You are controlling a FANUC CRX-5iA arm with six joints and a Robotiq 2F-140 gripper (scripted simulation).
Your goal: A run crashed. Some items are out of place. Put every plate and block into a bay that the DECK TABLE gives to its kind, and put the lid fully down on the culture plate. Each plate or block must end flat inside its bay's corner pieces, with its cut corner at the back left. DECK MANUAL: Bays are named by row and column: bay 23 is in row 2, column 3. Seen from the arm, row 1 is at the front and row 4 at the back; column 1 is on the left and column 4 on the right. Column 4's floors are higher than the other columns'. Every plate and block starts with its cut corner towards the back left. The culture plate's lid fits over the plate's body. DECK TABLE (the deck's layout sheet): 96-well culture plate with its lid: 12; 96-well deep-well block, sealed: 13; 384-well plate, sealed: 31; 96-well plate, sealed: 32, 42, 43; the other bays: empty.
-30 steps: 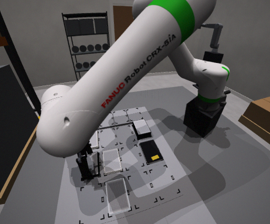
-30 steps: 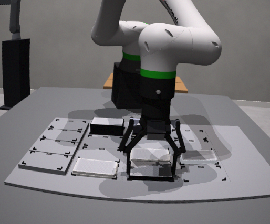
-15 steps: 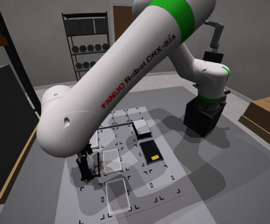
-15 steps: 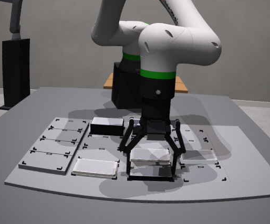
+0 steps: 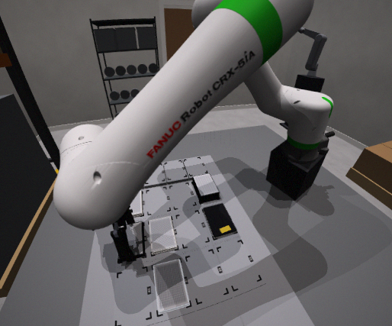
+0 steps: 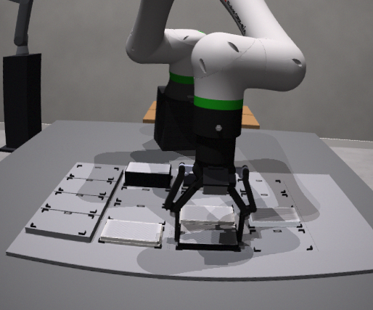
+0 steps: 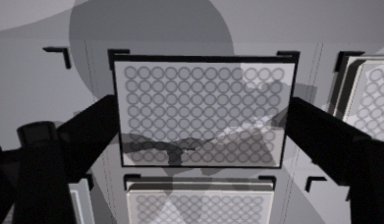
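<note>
My hand is 10 mm above the black-rimmed 96-well plate. The rest, counted from my hand: 384-well plate 150 mm to the left, 120 mm behind, 10 mm below; then deep-well block 310 mm behind, 190 mm to the right.
</note>
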